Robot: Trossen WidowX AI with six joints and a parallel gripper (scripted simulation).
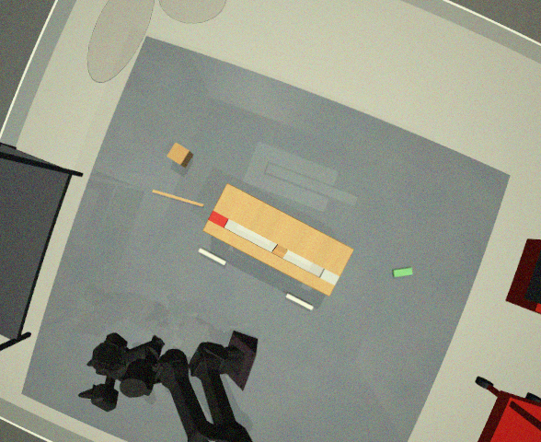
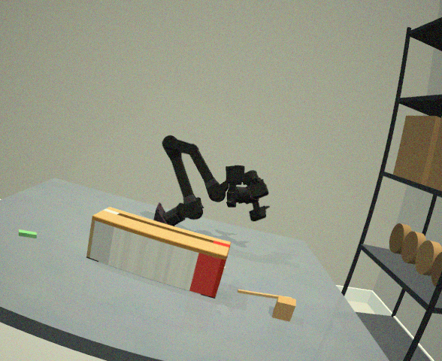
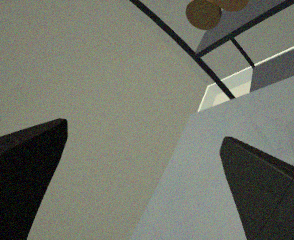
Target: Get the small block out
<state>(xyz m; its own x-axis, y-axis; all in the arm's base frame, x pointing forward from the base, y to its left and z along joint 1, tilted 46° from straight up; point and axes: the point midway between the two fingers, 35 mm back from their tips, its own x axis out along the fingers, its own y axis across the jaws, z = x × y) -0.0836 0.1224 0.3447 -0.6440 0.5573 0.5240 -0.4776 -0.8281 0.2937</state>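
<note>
The box is 440 mm ahead of my gripper tip, 370 mm to the right of it and 150 mm below it. From my gripper tip the other things lie so: tan block (450 mm ahead, 390 mm to the right, 130 mm below); then thin tan stick (510 mm ahead, 210 mm below, 40 mm to the right).
</note>
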